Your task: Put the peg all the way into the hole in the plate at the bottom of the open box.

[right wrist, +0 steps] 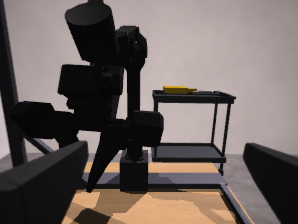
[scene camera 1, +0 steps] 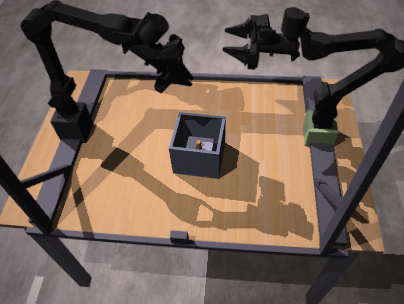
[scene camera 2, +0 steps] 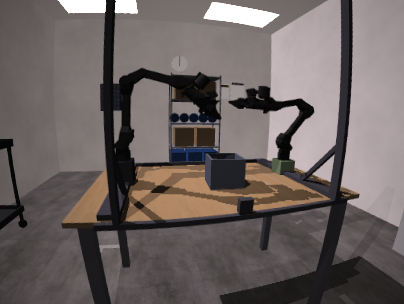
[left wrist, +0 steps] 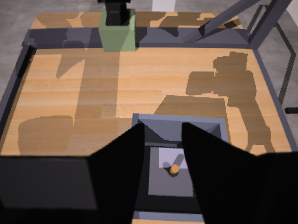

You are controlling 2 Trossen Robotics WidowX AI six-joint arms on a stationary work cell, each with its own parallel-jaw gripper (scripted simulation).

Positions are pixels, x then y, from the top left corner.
Scene:
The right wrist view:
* my left gripper: 76, 191
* my right gripper: 166, 149
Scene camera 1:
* my left gripper: 192, 82
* my right gripper: 223, 39
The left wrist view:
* my left gripper: 163, 129
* pale plate: 160, 182

